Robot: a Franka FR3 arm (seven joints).
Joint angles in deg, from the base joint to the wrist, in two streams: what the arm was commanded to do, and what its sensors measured. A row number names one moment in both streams.
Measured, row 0:
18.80 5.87 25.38 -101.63 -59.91 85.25 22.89
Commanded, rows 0 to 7:
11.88 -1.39 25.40 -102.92 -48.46 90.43 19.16
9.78 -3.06 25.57 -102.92 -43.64 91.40 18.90
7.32 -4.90 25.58 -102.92 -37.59 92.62 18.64
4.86 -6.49 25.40 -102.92 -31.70 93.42 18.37
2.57 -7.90 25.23 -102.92 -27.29 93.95 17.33
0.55 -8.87 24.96 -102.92 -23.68 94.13 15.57
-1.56 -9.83 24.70 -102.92 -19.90 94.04 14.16
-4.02 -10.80 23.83 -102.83 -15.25 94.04 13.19
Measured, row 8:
2.92 -7.00 24.41 -101.63 -26.34 92.22 17.25
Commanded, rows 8 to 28:
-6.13 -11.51 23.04 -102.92 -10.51 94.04 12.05
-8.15 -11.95 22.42 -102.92 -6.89 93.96 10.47
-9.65 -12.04 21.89 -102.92 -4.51 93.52 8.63
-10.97 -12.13 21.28 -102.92 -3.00 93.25 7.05
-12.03 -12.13 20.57 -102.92 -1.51 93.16 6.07
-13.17 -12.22 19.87 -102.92 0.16 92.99 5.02
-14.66 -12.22 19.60 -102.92 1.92 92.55 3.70
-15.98 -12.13 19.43 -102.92 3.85 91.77 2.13
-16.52 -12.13 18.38 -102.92 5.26 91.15 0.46
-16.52 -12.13 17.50 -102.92 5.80 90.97 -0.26
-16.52 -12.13 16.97 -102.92 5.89 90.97 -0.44
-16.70 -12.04 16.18 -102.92 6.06 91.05 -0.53
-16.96 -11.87 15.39 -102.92 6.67 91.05 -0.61
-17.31 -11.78 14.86 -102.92 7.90 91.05 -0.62
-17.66 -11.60 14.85 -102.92 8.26 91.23 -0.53
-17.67 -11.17 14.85 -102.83 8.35 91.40 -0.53
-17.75 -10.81 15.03 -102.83 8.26 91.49 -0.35
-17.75 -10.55 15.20 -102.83 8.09 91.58 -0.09
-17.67 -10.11 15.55 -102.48 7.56 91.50 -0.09
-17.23 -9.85 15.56 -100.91 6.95 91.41 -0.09
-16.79 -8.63 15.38 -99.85 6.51 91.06 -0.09
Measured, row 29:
-16.31 -10.26 14.65 -102.10 6.06 91.37 1.29
